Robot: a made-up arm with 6 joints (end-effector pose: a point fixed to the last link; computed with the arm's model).
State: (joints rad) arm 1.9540 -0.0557 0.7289 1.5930 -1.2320 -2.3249
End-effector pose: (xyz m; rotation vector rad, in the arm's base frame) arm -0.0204 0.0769 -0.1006 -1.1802 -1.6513 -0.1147
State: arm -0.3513 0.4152 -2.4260 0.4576 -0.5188 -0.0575
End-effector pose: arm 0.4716 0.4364 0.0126 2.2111 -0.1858 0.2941
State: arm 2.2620 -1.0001 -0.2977 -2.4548 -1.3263 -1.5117
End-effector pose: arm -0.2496 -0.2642 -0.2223 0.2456 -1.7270 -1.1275
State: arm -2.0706 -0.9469 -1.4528 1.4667 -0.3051 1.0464
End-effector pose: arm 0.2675 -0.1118 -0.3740 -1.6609 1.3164 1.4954
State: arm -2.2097 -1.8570 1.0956 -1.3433 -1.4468 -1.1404
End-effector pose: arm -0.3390 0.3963 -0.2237 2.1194 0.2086 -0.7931
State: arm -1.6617 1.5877 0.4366 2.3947 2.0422 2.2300
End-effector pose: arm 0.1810 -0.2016 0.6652 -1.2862 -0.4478 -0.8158
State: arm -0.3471 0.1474 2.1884 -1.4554 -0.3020 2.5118
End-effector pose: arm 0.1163 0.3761 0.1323 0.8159 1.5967 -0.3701
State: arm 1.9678 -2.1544 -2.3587 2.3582 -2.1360 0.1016
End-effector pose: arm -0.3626 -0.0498 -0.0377 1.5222 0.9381 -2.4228
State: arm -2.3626 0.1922 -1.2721 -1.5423 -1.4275 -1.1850
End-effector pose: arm 0.2873 0.2105 0.0244 -1.0588 0.4476 1.3906
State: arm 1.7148 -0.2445 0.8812 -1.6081 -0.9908 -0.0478
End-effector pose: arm 0.0949 -0.5597 0.1189 -0.2963 -1.5252 -0.0482
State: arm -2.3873 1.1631 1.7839 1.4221 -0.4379 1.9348
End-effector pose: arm 0.3926 0.3541 0.4177 -0.4326 -1.6631 0.5258
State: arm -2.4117 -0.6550 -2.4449 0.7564 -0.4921 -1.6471
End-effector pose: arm -0.0563 0.1391 -0.6428 1.4469 1.6829 -0.3926
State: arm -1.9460 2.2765 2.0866 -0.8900 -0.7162 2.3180
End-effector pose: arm -0.3343 -0.3274 0.0062 -0.3485 0.3535 2.9558
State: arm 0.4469 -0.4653 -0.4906 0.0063 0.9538 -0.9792
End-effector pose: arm 0.4200 -0.3764 -0.2248 1.9804 -0.4581 -0.8567
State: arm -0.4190 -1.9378 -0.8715 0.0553 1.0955 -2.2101
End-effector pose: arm 0.1713 0.0502 0.8165 -2.6202 0.3182 -1.5096
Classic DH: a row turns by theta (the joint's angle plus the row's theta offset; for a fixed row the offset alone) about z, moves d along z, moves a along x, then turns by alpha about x. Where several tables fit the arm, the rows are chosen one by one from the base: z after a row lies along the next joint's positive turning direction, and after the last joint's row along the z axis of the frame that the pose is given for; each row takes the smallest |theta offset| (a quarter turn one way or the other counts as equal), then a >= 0, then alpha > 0; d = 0 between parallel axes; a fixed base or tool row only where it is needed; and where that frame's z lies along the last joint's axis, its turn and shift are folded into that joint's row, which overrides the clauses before.
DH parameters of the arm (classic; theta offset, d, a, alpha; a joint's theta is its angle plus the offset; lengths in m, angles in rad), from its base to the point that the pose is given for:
base (fixed): 1.5708 0.0762 0 1.5708
joint 1: 1.5708 -0.1365 0.1055 1.5708
joint 2: 0 -0.0475 0.1001 1.5708
joint 3: 0 -0.2175 -0.0987 -1.5708
joint 4: 1.5708 -0.2927 0.0633 -1.5708
joint 5: 1.5708 0.0722 0.0861 -1.5708
joint 6: 0 -0.3432 0.0931 -1.5708
tool (fixed): 1.5708 -0.0525 0 0

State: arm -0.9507 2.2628 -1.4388 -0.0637 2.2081 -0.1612
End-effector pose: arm -0.4101 0.4071 0.1902 0.7015 -0.3555 1.8349
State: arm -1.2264 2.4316 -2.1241 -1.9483 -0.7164 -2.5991
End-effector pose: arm -0.3056 -0.0353 0.2803 0.2203 -1.2127 -0.2190
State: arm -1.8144 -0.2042 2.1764 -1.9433 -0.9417 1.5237
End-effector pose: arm -0.0840 0.1008 -0.1694 -0.3982 0.0029 -1.5965
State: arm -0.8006 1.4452 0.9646 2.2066 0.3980 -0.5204
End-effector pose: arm 0.2537 -0.2150 0.6758 1.4373 -1.3574 1.4671
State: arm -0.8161 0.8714 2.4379 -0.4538 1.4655 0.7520
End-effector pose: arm 0.4705 0.5280 0.1135 -2.6939 -1.3428 0.6720
